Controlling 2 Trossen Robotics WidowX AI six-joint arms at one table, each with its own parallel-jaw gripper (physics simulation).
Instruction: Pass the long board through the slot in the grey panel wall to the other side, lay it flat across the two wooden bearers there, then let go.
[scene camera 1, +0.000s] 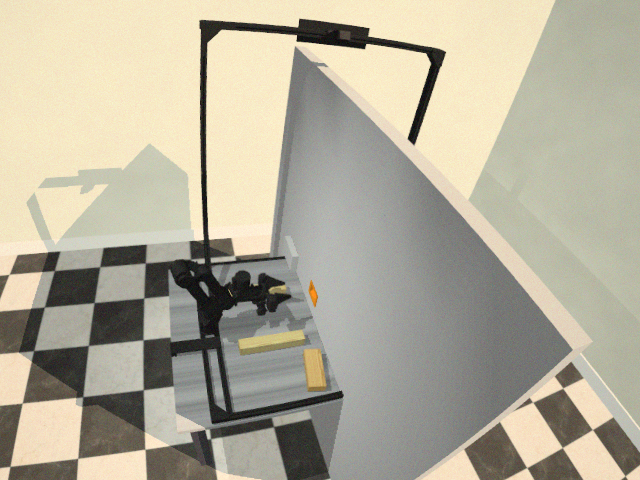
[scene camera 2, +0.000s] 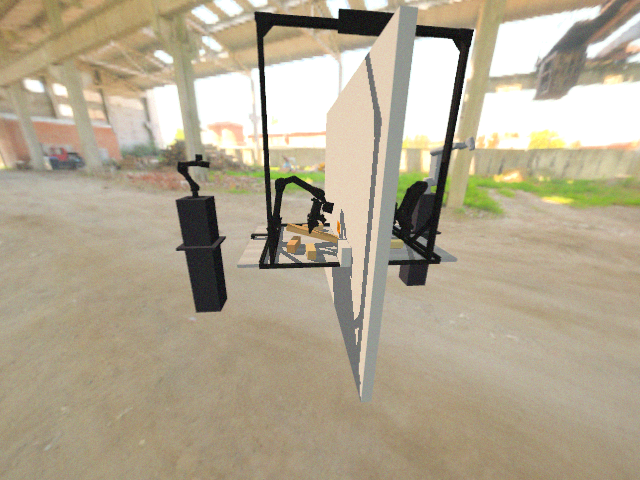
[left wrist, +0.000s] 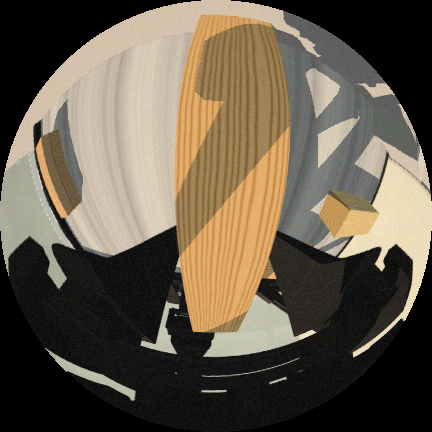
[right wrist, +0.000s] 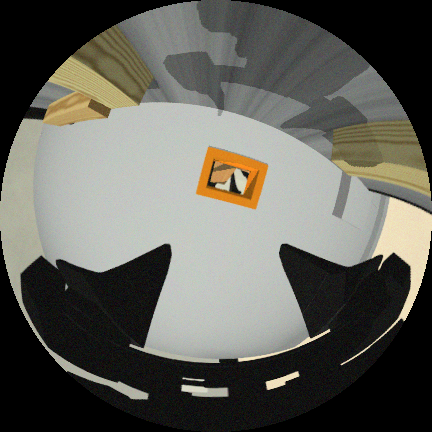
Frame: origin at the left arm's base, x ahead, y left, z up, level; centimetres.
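Seen in the pictures: left gripper, fingertip midpoint: (scene camera 2: 309, 232) (left wrist: 224, 232) (right wrist: 222, 167); right gripper, fingertip midpoint: (scene camera 1: 288, 289) (right wrist: 227, 250); right arm's base, link origin: (scene camera 1: 208, 328) (scene camera 2: 404, 236).
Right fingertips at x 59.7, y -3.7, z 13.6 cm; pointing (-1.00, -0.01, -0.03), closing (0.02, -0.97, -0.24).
Note:
Offsets run from my right fingertips to a thing's top centre. "pt": to the spot under its first point.
The long board (scene camera 2: 324, 236) (left wrist: 232, 175) is tilted on the left gripper's side of the grey panel wall (scene camera 1: 387, 258) (scene camera 2: 346, 144) (right wrist: 125, 175). My left gripper (scene camera 2: 311, 228) (left wrist: 224, 232) is shut on it. Its wall-side end is lower and looks below the orange-framed slot {pt dx -12.5, dy -2.6, dz -7.6 cm} (scene camera 1: 313, 293) (scene camera 2: 338, 227) (right wrist: 205, 172); contact with the wall is unclear. Wood shows through the slot in the right wrist view. My right gripper (scene camera 1: 287, 289) (right wrist: 227, 250) is open and empty, facing the slot across the wall. Two bearers lie there: one {dx +8.8, dy +14.4, dz -11.1 cm} (scene camera 1: 271, 342) (right wrist: 112, 65), the other {dx +9.8, dy -12.0, dz -11.1 cm} (scene camera 1: 277, 289) (right wrist: 382, 145) partly hidden.
An orange-brown block {dx -4.1, dy +29.1, dz -11.7 cm} (scene camera 1: 314, 369) (right wrist: 72, 109) lies beside a bearer near the wall. On the left gripper's side are an orange block (scene camera 2: 293, 244) (left wrist: 62, 170) and a paler block {dx -36.1, dy -22.1, dz -10.5 cm} (scene camera 2: 310, 251) (left wrist: 350, 212). A black frame (scene camera 1: 204, 144) (scene camera 2: 263, 103) rises around the table.

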